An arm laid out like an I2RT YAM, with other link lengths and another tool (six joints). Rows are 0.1 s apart.
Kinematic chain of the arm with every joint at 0, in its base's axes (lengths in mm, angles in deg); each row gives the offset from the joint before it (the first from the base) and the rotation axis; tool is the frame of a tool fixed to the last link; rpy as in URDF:
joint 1: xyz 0 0 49 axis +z
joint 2: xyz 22.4 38 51 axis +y
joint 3: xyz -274.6 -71.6 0 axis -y
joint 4: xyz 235.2 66 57.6 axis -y
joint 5: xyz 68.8 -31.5 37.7 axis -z
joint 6: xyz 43.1 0 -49 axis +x
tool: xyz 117 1 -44 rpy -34.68 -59.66 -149.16
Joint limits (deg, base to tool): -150..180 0..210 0..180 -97..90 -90..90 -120..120
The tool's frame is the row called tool.
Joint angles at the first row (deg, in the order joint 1, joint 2, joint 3, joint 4, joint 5, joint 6):
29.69, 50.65, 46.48, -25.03, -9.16, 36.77
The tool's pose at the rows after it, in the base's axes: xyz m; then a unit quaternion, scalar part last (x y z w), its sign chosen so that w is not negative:
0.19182 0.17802 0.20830 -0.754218 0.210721 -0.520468 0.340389
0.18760 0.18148 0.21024 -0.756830 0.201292 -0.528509 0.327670
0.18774 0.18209 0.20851 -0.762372 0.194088 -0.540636 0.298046
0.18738 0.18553 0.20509 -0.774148 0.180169 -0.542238 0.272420
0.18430 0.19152 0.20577 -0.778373 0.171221 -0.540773 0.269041
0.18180 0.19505 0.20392 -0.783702 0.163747 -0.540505 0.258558
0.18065 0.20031 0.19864 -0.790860 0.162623 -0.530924 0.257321
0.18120 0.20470 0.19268 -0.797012 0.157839 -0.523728 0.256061
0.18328 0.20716 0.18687 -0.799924 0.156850 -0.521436 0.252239
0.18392 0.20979 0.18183 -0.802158 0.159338 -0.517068 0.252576
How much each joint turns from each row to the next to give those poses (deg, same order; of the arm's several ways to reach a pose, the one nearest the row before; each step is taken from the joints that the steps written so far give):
3.75, -0.77, 0.99, -1.53, 3.90, 0.40
3.89, 0.29, 1.32, -1.65, 4.51, 0.30
3.78, 1.50, 1.70, -2.19, 6.02, 0.19
2.96, 2.60, 2.09, -2.38, 3.78, -0.09
2.32, 1.16, 1.12, -0.86, 1.64, 0.48
2.12, 1.23, 0.92, -1.17, 2.08, 0.52
0.60, 1.31, -0.05, 0.19, -0.39, 0.78
0.11, 1.32, -0.29, 0.69, -0.69, -0.05
0.00, 1.03, -0.56, 0.96, 0.00, 0.03
0.00, 0.63, -0.75, 1.03, -0.34, 0.48

